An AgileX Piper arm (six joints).
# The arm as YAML. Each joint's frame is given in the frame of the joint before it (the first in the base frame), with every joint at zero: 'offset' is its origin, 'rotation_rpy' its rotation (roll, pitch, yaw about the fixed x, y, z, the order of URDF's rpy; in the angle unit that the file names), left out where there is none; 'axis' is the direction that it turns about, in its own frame. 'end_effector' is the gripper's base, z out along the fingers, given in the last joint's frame.
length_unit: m
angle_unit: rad
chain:
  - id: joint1
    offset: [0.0, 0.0, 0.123]
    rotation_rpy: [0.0, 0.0, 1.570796]
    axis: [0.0, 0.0, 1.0]
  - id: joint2
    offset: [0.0, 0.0, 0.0]
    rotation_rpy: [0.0, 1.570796, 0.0]
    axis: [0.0, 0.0, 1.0]
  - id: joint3
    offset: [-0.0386, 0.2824, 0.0]
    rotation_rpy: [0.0, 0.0, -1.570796]
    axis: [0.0, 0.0, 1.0]
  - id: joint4
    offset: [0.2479, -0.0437, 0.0]
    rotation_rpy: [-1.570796, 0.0, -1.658]
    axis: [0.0, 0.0, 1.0]
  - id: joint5
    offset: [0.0, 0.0, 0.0]
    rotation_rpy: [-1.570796, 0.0, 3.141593]
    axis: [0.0, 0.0, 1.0]
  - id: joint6
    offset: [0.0, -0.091, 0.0]
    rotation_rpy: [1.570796, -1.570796, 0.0]
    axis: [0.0, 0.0, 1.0]
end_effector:
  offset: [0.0, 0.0, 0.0]
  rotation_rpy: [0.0, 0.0, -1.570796]
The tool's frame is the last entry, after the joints.
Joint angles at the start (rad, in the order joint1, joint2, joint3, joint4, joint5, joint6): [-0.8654, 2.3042, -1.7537, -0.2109, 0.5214, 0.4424]
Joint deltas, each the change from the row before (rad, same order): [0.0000, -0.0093, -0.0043, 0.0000, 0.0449, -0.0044]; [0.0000, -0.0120, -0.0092, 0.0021, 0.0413, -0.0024]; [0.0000, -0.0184, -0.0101, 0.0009, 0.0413, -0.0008]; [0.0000, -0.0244, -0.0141, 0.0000, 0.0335, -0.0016]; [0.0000, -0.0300, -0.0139, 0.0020, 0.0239, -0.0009]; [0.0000, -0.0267, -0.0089, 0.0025, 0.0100, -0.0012]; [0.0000, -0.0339, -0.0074, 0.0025, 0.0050, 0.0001]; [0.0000, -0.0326, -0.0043, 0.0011, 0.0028, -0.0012]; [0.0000, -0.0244, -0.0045, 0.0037, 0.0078, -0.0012]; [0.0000, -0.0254, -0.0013, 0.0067, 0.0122, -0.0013]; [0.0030, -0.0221, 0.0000, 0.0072, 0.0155, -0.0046]
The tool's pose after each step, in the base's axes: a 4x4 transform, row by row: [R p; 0 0 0 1], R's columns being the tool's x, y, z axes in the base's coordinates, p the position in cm. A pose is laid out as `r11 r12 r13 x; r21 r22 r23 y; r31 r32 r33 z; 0 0 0 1`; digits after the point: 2 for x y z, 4 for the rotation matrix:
-0.3254 0.9093 0.2594 31.62; 0.7750 0.4136 -0.4778 -38.71; -0.5418 0.0455 -0.8393 14.34; 0 0 0 1
-0.3281 0.9127 0.2436 31.45; 0.7841 0.4070 -0.4686 -38.60; -0.5268 0.0372 -0.8491 15.00; 0 0 0 1
-0.3275 0.9160 0.2315 31.27; 0.7903 0.3999 -0.4643 -38.47; -0.5179 0.0309 -0.8549 16.02; 0 0 0 1
-0.3230 0.9180 0.2300 31.13; 0.7886 0.3955 -0.4709 -38.38; -0.5233 0.0293 -0.8517 17.49; 0 0 0 1
-0.3125 0.9194 0.2389 31.00; 0.7817 0.3918 -0.4852 -38.26; -0.5397 0.0351 -0.8411 19.26; 0 0 0 1
-0.3016 0.9193 0.2527 30.89; 0.7719 0.3910 -0.5013 -38.13; -0.5597 0.0439 -0.8275 20.78; 0 0 0 1
-0.2858 0.9187 0.2725 30.72; 0.7573 0.3908 -0.5233 -37.92; -0.5872 0.0568 -0.8074 22.64; 0 0 0 1
-0.2726 0.9173 0.2903 30.50; 0.7418 0.3925 -0.5437 -37.66; -0.6127 0.0672 -0.7875 24.34; 0 0 0 1
-0.2619 0.9167 0.3019 30.30; 0.7333 0.3924 -0.5553 -37.41; -0.6275 0.0759 -0.7749 25.61; 0 0 0 1
-0.2516 0.9165 0.3110 30.04; 0.7291 0.3908 -0.5619 -37.06; -0.6365 0.0854 -0.7665 26.79; 0 0 0 1
-0.2491 0.9148 0.3179 29.88; 0.7269 0.3935 -0.5628 -36.62; -0.6399 0.0909 -0.7630 27.74; 0 0 0 1

